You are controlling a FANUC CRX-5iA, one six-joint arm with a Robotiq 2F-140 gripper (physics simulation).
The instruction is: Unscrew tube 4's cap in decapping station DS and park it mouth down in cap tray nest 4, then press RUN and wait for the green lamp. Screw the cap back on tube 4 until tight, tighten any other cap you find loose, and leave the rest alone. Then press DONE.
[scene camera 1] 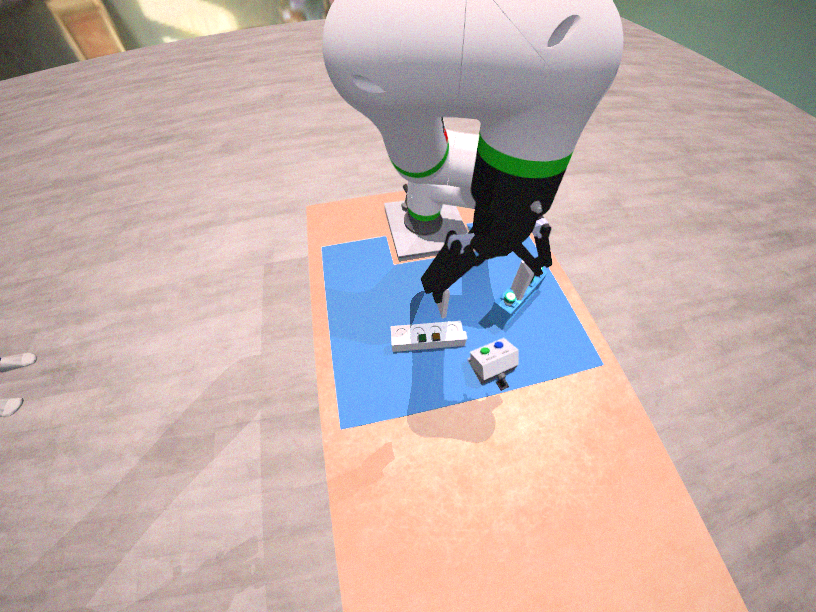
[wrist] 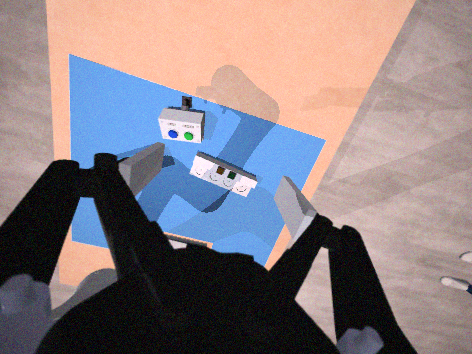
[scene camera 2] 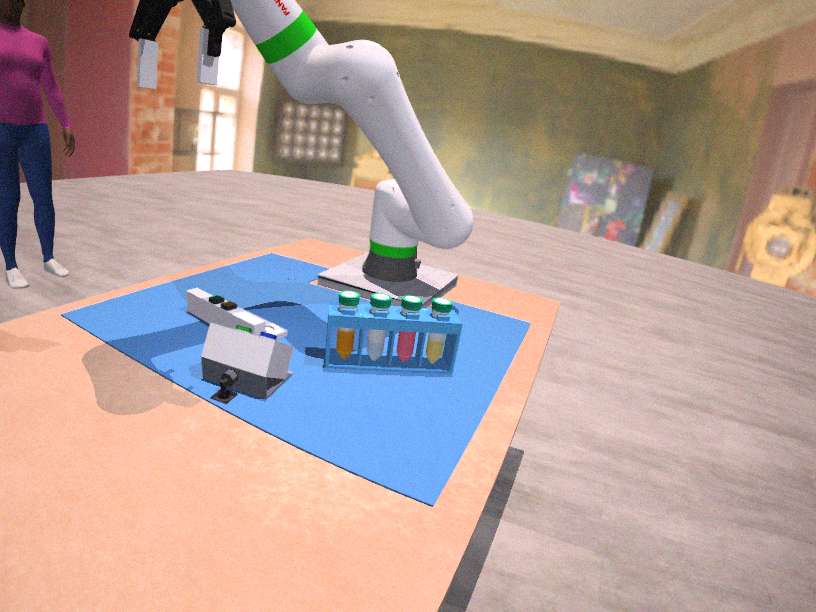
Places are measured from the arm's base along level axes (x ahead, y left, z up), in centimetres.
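Pixels of known places: gripper, between the fingertips: (scene camera 1: pixel 479 301) (wrist: pixel 223 172) (scene camera 2: pixel 174 85); arm's base, origin of its link: (scene camera 1: pixel 423 221) (scene camera 2: pixel 389 271).
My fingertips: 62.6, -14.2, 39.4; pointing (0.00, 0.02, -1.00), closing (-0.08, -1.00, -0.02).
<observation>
For each thing: its top centre in the pictures, then the offset to it from my fingertips, as dx, dy, dz. "pt": a spot on its surface instead.
- blue tube rack, centre of its top: (scene camera 2: pixel 395 307) (scene camera 1: pixel 523 284) -19.0, +30.8, -31.9
- such cap, centre of its top: (scene camera 2: pixel 349 294) (scene camera 1: pixel 510 296) -15.4, +23.8, -30.1
- white cap tray, centre of its top: (scene camera 2: pixel 234 297) (scene camera 1: pixel 428 328) (wrist: pixel 222 180) -16.6, -1.0, -36.9
- dark green square, a spot on its surface: (scene camera 1: pixel 422 337) (wrist: pixel 231 175) pt -14.3, -3.6, -36.9
- brown square, a spot on its surface: (scene camera 1: pixel 435 336) (wrist: pixel 221 171) pt -13.4, +0.0, -36.9
- button box, centre of its top: (scene camera 2: pixel 247 327) (scene camera 1: pixel 497 352) (wrist: pixel 179 127) -2.0, +13.6, -33.8
- green button, centre of its top: (scene camera 1: pixel 485 349) (wrist: pixel 187 136) -4.1, +11.2, -34.8
- blue button, centre of its top: (scene camera 1: pixel 499 344) (wrist: pixel 171 134) -4.4, +15.7, -34.8
- small black fixture, a spot on its surface: (scene camera 2: pixel 225 387) (scene camera 1: pixel 505 381) (wrist: pixel 184 101) pt +4.7, +14.5, -40.6
My gripper (scene camera 1: pixel 483 296) (scene camera 2: pixel 177 84) (wrist: pixel 223 172) is open and empty, high above the mat. The blue tube rack (scene camera 1: pixel 504 318) (scene camera 2: pixel 421 324) holds tubes with orange, clear, red and yellow contents, each under a green-rimmed cap. One such cap (scene camera 1: pixel 510 297) shows in scene camera 1; a finger hides others. Tube numbers and cap tightness cannot be told. The white cap tray (scene camera 1: pixel 408 345) (scene camera 2: pixel 201 303) (wrist: pixel 204 161) shows no caps in its nests. A dark green square (scene camera 1: pixel 422 337) (wrist: pixel 232 175) and a brown square (scene camera 1: pixel 435 336) (wrist: pixel 220 170) sit on it, both looking unlit.
A button box (scene camera 1: pixel 494 362) (scene camera 2: pixel 237 349) (wrist: pixel 182 119) has a green button (scene camera 1: pixel 485 350) (wrist: pixel 188 136) and a blue button (scene camera 1: pixel 498 344) (wrist: pixel 173 134). A small black fixture (scene camera 1: pixel 502 382) (scene camera 2: pixel 225 387) (wrist: pixel 186 102) stands beside it. The arm's base plate (scene camera 1: pixel 402 230) is behind the mat.
</observation>
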